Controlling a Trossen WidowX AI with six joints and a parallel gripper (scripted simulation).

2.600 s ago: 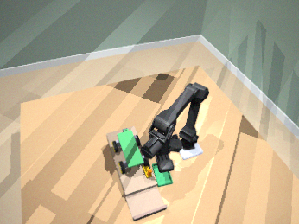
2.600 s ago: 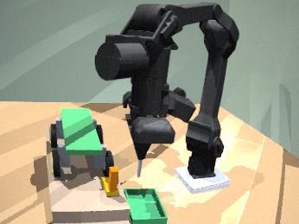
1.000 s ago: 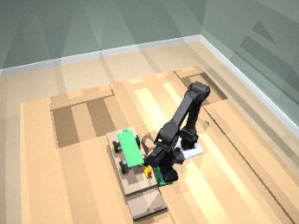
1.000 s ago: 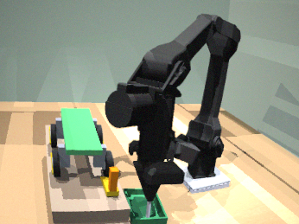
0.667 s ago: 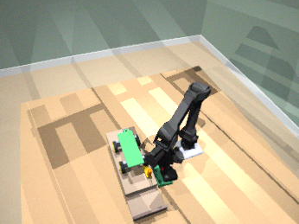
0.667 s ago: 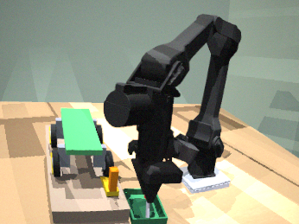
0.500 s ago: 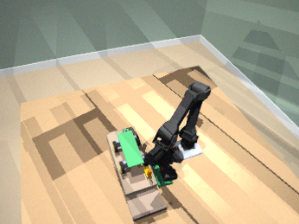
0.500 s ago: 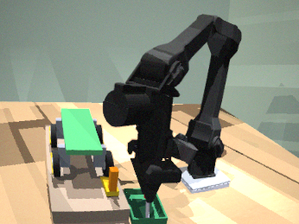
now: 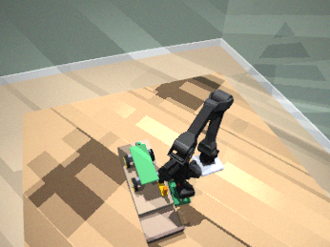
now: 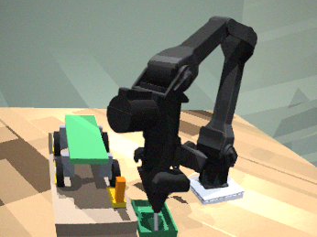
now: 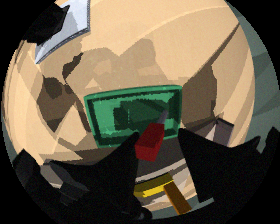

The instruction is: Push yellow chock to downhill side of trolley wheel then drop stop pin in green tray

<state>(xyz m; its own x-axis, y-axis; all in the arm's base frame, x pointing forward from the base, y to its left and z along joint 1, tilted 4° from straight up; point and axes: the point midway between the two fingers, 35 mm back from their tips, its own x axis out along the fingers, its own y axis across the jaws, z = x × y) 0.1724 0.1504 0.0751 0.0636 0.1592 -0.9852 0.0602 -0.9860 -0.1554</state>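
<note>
My gripper tip is 10 mm above the red-headed stop pin. Round my gripper tip: trolley (140 mm ahead, 100 mm to the right, 60 mm above); then chock (70 mm ahead, 10 mm to the right, 30 mm above).
</note>
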